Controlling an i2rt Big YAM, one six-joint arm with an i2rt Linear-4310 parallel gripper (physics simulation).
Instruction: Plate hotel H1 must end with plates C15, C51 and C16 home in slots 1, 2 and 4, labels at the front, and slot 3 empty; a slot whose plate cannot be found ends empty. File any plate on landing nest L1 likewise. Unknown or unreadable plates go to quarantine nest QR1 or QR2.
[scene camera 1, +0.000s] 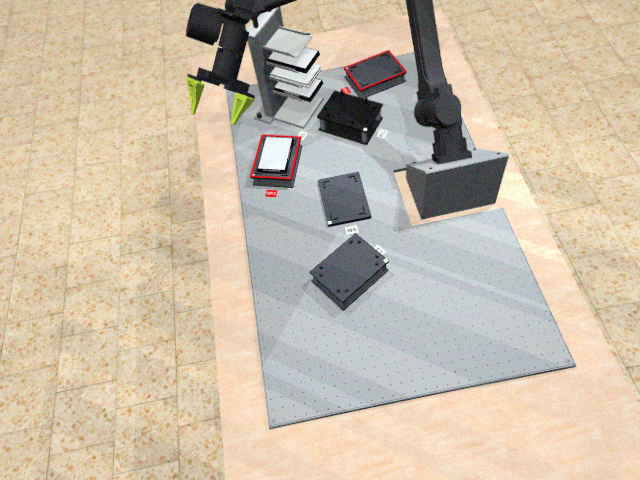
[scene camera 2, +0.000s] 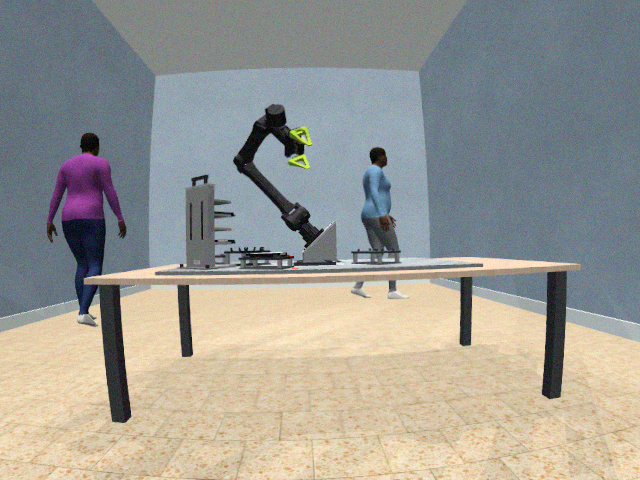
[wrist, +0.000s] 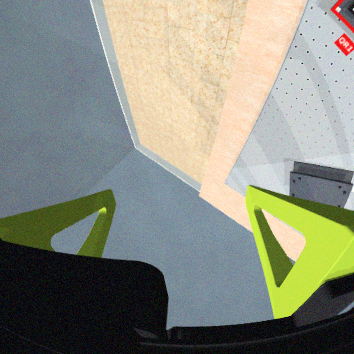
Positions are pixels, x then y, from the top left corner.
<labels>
my gripper: scene camera 1; scene camera 2; wrist 178, 195
same spot on my gripper: (scene camera 2: 293, 134) = (scene camera 1: 187, 84)
</labels>
